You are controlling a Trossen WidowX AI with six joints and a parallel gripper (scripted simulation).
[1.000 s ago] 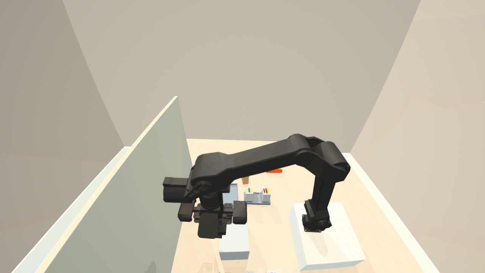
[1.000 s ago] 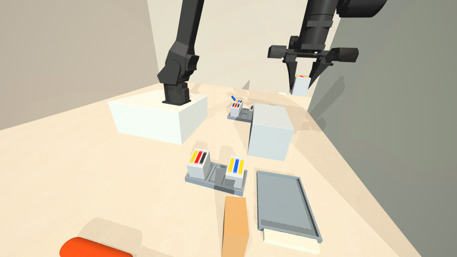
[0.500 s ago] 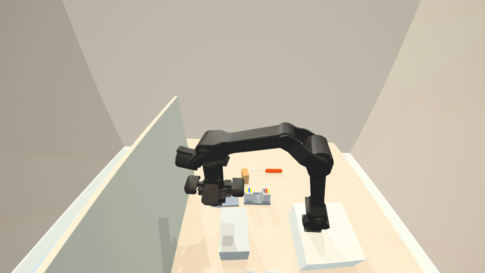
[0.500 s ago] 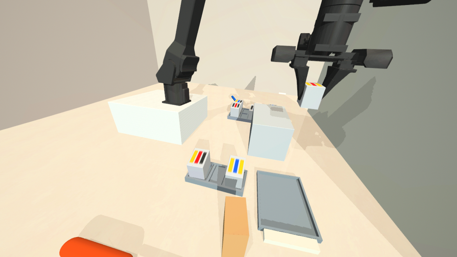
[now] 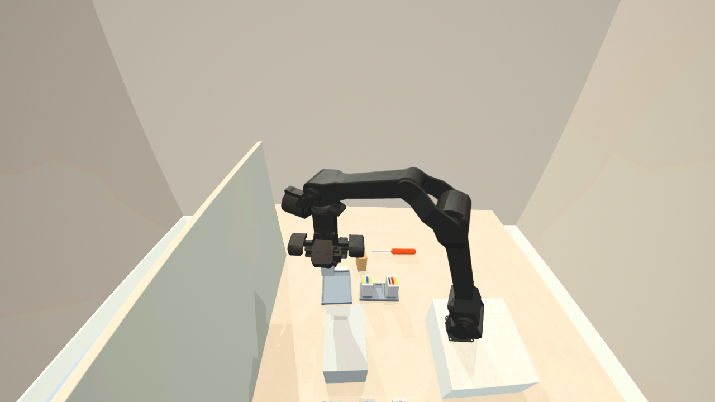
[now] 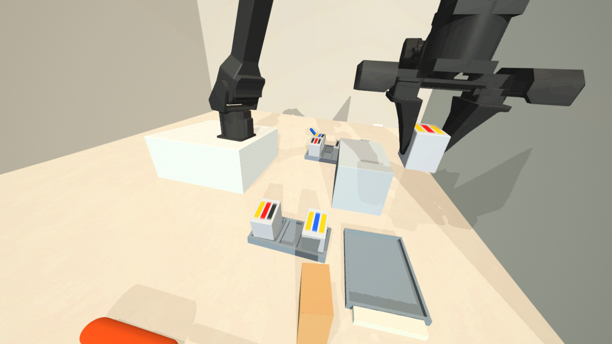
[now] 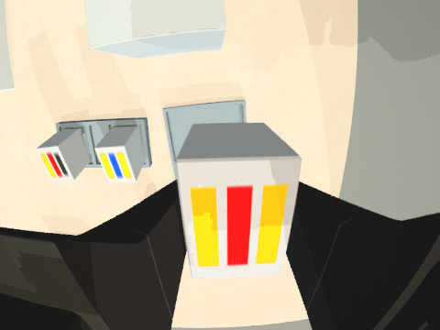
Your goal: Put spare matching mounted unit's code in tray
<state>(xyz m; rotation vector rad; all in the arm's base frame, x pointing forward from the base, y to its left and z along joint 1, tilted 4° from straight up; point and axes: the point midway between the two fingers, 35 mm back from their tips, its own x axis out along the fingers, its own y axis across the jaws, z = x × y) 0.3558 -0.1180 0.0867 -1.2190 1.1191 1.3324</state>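
Now: the grey tray 16 cm below my gripper tip, 5 cm to the right of it and 1 cm behind it. Also, from my gripper tip: tan block: 15 cm to the right, 13 cm below, 8 cm behind; then grey mounted unit: 16 cm to the left, 12 cm below, 7 cm behind; then grey rack: 16 cm below, 15 cm behind, 4 cm to the right.
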